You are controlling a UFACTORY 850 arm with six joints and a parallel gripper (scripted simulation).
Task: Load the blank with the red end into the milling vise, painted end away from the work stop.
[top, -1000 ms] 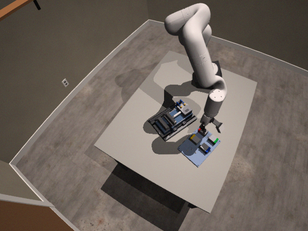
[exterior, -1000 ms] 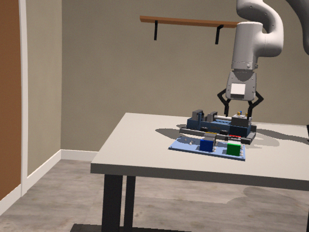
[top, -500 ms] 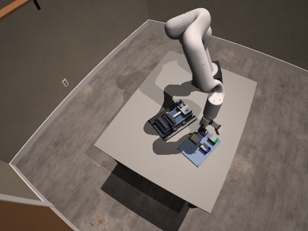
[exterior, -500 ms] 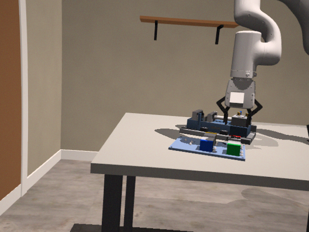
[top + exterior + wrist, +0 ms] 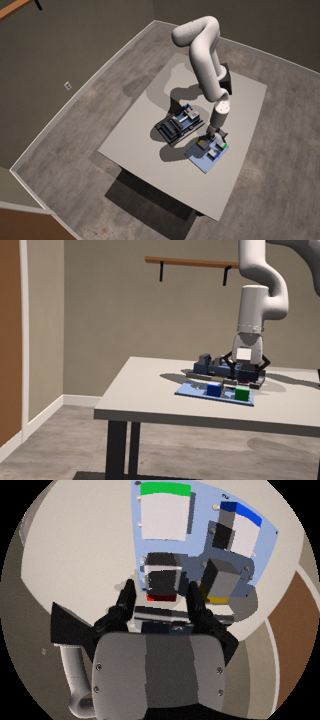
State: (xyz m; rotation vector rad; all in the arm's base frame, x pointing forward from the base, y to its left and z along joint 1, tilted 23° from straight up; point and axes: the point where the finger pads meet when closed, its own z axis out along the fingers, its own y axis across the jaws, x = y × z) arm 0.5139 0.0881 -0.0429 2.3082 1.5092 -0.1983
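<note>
Now: the red-ended blank 40 mm below my hand. Round my hand: plate: 100 mm ahead, 60 mm below; then green-ended blank: 80 mm to the left, 40 mm below, 40 mm ahead; then yellow-ended blank: 80 mm ahead, 40 mm to the right, 40 mm below.
</note>
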